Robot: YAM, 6 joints.
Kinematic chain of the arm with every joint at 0, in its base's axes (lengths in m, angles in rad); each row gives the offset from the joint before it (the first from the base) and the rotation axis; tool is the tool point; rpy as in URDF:
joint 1: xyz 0 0 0.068 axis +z
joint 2: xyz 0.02 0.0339 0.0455 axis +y
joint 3: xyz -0.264 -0.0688 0 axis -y
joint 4: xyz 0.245 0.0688 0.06 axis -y
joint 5: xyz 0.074 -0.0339 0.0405 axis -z
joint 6: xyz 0.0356 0 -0.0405 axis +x
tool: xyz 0 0 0 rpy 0 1.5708 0
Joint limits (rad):
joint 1: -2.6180..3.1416
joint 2: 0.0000..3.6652
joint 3: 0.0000..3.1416
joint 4: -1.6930..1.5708
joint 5: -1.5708..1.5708
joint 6: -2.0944..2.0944
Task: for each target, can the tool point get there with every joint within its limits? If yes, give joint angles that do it. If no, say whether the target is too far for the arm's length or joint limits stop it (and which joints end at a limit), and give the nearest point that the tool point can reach.
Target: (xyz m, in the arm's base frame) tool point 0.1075 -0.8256 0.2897
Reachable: no: too far | nearest point 0.0816 -0.6263 0.2461 | short by 0.206 m
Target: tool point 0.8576 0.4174 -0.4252
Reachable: no: too far | nearest point 0.5054 0.2460 -0.1992 | short by 0.452 m
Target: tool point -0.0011 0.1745 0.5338
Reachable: yes | joints 1.5075 1.1633 1.8395 -0.8843 -0.3465 0.8840
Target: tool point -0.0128 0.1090 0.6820
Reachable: yes | joints 1.4172 1.4482 2.6038 -0.4909 -0.9685 -0.6991
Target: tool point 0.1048 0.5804 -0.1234
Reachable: yes | joints 1.4052 3.3491 2.5823 0.2284 0.2170 1.4246
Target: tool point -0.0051 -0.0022 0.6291
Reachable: yes | joints -2.0861 0.8218 1.6912 0.2073 0.0938 -0.3195
